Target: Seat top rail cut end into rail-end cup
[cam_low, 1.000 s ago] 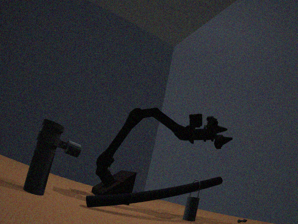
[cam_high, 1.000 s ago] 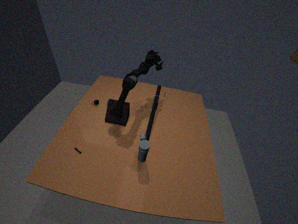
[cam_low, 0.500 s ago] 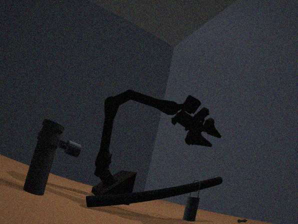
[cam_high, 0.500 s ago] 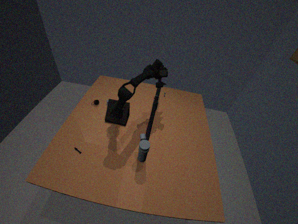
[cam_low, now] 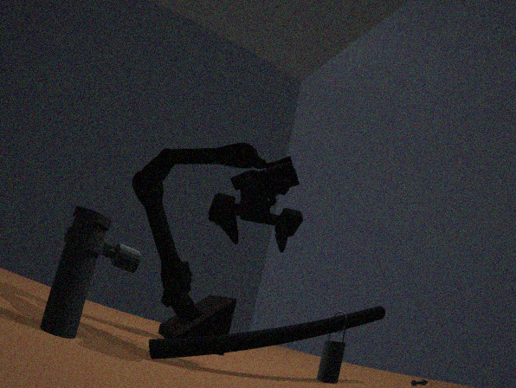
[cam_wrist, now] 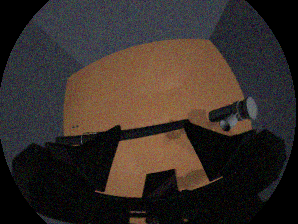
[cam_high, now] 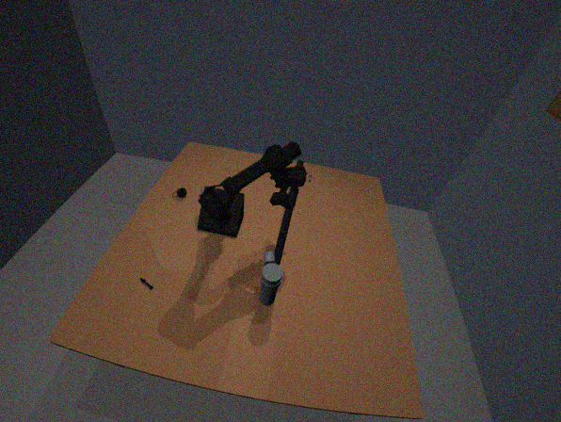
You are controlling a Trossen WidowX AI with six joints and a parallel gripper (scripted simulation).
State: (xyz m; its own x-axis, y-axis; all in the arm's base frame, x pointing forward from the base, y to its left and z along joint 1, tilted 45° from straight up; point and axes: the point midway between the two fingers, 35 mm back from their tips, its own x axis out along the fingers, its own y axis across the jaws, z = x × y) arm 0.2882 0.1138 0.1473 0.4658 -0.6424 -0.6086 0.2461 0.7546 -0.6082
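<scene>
Now: the rail-end cup 23 cm to the right of my gripper tip, 9 cm below it and 6 cm behind it. The rest, counted from my gripper tip: small dark bolt: 52 cm behind, 33 cm to the right, 24 cm below; then small dark round part: 58 cm behind, 23 cm below, 18 cm to the left; then short post: 24 cm to the left, 14 cm below, 1 cm ahead.
</scene>
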